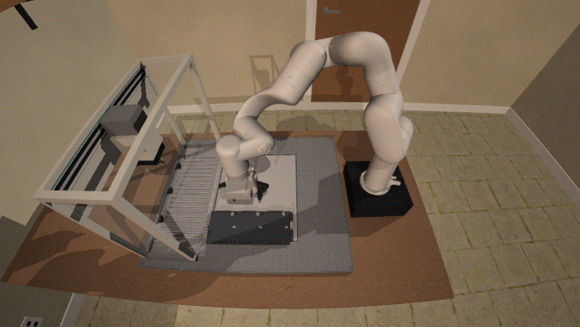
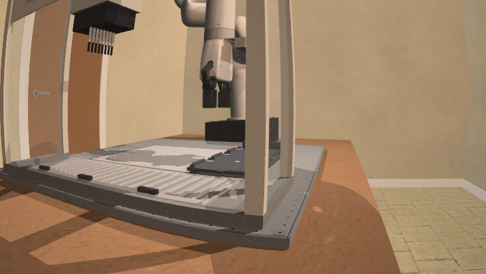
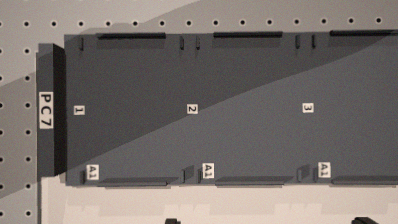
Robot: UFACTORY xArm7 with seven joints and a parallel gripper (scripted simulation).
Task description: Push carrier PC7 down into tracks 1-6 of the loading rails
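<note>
My gripper is now 7 cm to the right of the carrier PC7 and 11 cm above it.
</note>
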